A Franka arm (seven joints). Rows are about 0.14 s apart.
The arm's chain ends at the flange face. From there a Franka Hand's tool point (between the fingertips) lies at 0.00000 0.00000 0.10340 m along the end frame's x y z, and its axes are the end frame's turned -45 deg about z.
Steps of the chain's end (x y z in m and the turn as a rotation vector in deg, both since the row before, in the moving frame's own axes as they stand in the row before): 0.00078, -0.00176, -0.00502, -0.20, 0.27, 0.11; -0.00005, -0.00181, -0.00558, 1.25, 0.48, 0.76; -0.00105, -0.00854, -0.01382, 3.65, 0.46, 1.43; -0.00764, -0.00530, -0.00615, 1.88, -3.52, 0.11; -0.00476, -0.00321, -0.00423, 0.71, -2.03, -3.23; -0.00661, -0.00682, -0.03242, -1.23, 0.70, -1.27; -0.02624, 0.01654, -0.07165, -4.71, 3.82, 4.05
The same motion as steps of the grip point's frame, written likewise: 0.00188, -0.00009, -0.00502, -0.33, 0.05, 0.11; 0.00346, -0.00228, -0.00561, 0.54, 1.22, 0.76; 0.01059, -0.01078, -0.01403, 2.26, 2.91, 1.43; -0.00374, -0.01604, -0.00640, 3.82, -1.16, 0.11; -0.00288, -0.00908, -0.00430, 1.94, -0.93, -3.23; -0.00050, -0.00703, -0.03245, -1.36, -0.37, -1.27; -0.03177, 0.00396, -0.07223, -6.03, -0.63, 4.05
